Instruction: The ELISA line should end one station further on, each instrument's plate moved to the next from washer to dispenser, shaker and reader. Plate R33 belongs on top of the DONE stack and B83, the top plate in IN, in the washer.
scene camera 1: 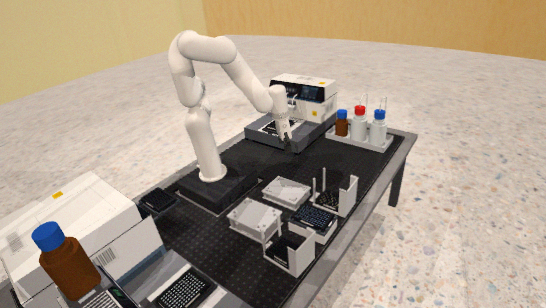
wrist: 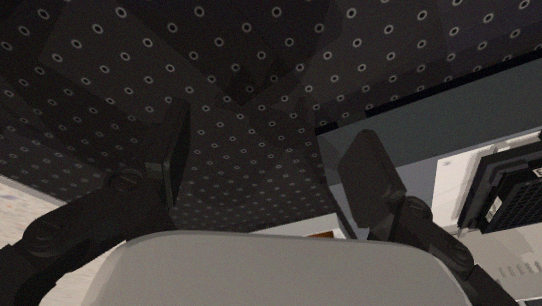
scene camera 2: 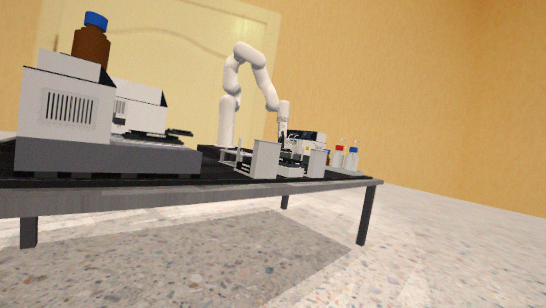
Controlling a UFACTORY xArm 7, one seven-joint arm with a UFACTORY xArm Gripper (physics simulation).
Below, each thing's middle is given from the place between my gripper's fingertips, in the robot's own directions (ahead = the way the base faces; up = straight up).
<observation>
I see my gripper 31 cm to the left of the blue-tinted plate (scene camera 1: 316,218), 29 cm short of it and 4 cm above it.
</observation>
